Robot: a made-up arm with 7 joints. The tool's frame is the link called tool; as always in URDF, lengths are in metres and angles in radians. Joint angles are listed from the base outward. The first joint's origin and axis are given. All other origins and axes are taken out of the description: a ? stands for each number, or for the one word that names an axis. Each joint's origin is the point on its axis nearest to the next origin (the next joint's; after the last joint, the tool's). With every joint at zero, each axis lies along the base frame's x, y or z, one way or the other. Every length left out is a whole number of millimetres.
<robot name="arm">
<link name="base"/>
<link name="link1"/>
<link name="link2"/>
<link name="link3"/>
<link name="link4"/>
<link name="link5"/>
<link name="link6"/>
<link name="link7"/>
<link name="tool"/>
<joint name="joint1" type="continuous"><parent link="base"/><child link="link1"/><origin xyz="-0.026 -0.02 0.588" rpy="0 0 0"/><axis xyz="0 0 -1"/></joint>
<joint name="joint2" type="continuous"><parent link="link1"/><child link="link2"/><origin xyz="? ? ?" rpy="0 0 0"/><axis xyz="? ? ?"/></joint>
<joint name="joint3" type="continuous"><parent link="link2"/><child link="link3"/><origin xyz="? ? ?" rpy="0 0 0"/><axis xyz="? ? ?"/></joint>
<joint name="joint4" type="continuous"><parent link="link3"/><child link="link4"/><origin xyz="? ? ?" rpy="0 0 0"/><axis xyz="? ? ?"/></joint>
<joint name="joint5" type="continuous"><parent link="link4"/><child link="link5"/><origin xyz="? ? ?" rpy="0 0 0"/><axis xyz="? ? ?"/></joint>
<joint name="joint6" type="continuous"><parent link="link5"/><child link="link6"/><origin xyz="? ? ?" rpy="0 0 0"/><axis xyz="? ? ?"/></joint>
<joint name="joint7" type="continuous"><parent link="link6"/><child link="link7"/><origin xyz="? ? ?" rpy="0 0 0"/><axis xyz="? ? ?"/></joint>
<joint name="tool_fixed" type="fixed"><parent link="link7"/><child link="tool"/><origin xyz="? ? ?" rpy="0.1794 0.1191 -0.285"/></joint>
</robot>
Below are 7 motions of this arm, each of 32 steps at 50 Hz.
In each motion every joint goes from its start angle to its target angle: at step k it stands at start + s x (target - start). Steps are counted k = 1, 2, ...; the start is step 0. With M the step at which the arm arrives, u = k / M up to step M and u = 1 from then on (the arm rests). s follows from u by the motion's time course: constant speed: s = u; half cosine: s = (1 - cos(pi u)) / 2; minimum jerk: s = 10 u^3 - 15 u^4 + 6 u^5.
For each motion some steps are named. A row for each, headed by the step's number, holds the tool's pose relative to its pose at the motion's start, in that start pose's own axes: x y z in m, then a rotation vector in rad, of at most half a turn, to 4 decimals.
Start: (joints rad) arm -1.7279 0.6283 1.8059 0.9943 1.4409 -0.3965 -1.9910
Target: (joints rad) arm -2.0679 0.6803 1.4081 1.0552 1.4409 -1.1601 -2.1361
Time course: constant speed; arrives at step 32
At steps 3, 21, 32:
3: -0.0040 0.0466 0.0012 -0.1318 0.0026 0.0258
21: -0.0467 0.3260 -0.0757 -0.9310 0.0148 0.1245
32: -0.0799 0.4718 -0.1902 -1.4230 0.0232 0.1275

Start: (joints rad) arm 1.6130 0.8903 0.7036 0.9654 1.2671 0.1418 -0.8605
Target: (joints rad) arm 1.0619 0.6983 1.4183 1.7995 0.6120 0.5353 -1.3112
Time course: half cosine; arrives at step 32
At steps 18, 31, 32:
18: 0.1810 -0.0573 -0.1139 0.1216 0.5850 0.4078
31: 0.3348 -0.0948 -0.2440 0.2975 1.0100 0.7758
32: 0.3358 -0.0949 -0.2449 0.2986 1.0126 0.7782

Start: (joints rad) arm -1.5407 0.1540 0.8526 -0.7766 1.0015 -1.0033 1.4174
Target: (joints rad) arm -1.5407 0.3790 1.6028 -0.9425 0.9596 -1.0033 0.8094
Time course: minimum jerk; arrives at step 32
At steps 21, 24, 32:
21: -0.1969 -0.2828 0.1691 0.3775 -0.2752 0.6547
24: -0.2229 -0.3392 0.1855 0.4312 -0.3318 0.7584
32: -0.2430 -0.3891 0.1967 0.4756 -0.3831 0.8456

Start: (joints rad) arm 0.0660 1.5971 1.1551 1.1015 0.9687 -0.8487 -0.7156
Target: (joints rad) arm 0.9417 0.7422 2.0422 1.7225 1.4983 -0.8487 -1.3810
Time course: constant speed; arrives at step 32
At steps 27, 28, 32:
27: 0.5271 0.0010 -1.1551 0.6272 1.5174 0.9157
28: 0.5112 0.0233 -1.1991 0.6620 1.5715 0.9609
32: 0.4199 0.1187 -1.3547 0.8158 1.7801 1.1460

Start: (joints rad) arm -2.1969 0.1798 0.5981 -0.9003 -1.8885 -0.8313 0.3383
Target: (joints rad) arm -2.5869 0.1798 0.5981 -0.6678 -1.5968 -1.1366 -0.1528
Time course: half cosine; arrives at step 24
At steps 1, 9, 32:
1: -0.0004 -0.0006 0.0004 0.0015 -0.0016 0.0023
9: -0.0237 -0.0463 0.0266 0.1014 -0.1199 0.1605
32: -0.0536 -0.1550 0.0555 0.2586 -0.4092 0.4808

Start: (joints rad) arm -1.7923 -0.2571 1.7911 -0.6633 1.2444 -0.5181 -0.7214
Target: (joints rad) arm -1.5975 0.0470 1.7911 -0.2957 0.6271 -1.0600 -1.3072
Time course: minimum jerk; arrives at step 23
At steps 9, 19, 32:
9: -0.0512 0.0898 0.0273 -0.1502 -0.1314 0.4125
19: -0.1652 0.2882 0.0312 -0.4990 -0.3294 1.2660
32: -0.1717 0.3000 0.0289 -0.5195 -0.3380 1.3154

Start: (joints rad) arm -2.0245 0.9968 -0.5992 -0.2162 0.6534 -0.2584 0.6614
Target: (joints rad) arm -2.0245 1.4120 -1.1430 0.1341 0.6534 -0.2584 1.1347
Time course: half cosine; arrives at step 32
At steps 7, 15, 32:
7: 0.0353 0.0631 -0.0314 -0.0716 0.0453 -0.0131
15: 0.1218 0.2349 -0.1536 -0.2867 0.1615 -0.0423
32: 0.1941 0.4453 -0.4104 -0.6246 0.2964 -0.0465

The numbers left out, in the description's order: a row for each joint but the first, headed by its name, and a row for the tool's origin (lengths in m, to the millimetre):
joint2: xyz -0.011 0.003 0, axis 0 1 0
joint3: xyz 0.011 0 0.479, axis 0 0 -1
joint4: xyz 0.021 -0.046 0, axis 0 1 0
joint5: xyz 0.001 0 0.518, axis 0 0 -1
joint6: xyz -0.024 -0.02 0, axis 0 1 0
joint7: xyz 0.018 0 0.117, axis 0 0 -1
tool: xyz -0.021 -0.027 0

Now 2 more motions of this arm.
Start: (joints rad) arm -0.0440 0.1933 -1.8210 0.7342 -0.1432 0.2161 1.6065
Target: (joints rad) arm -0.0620 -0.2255 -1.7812 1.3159 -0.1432 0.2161 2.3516
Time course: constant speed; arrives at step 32
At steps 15, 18, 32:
15: -0.1955 0.1946 -0.0286 -0.2165 -0.2834 -0.4969
18: -0.2256 0.2351 -0.0442 -0.2542 -0.3472 -0.5957
32: -0.3187 0.4172 -0.1513 -0.4097 -0.6748 -1.0461

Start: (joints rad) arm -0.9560 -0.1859 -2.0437 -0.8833 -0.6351 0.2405 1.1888
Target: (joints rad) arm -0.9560 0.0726 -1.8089 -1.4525 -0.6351 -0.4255 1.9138
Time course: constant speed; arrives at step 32
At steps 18, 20, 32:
18: -0.1726 -0.2376 -0.0792 0.7449 -0.2741 -0.4640
20: -0.1921 -0.2573 -0.0953 0.8302 -0.2944 -0.5070
32: -0.3009 -0.3448 -0.2133 1.3485 -0.3696 -0.7056

